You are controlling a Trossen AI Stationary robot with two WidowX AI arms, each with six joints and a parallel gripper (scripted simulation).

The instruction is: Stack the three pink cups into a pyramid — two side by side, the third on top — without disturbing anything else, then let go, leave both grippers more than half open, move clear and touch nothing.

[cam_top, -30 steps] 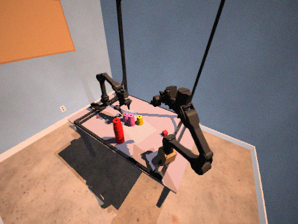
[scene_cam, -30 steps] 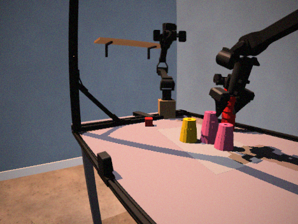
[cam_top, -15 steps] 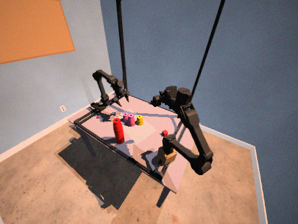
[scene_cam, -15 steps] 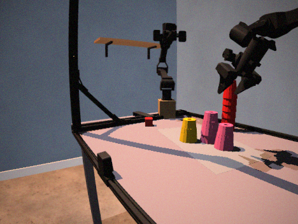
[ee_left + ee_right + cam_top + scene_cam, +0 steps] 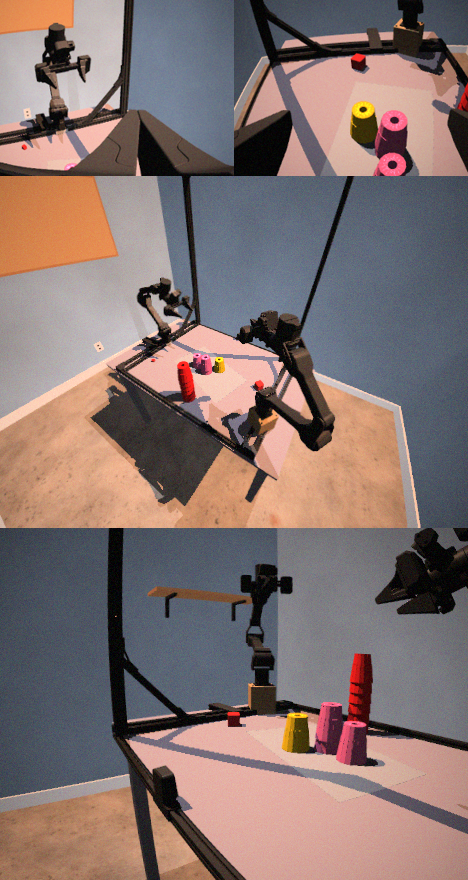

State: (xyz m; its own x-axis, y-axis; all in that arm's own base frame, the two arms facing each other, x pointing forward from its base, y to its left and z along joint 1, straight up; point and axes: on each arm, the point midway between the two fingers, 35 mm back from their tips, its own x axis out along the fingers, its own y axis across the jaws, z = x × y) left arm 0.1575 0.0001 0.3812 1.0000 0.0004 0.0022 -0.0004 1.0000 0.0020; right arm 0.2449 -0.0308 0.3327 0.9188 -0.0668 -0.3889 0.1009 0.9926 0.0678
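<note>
My left hand is 6 cm past the yellow cup, 28 cm to the left of it and 44 cm above it. Also, from my left hand: red block: 13 cm behind, 47 cm below; pale mat: 1 cm behind, 32 cm to the right, 49 cm below.
</note>
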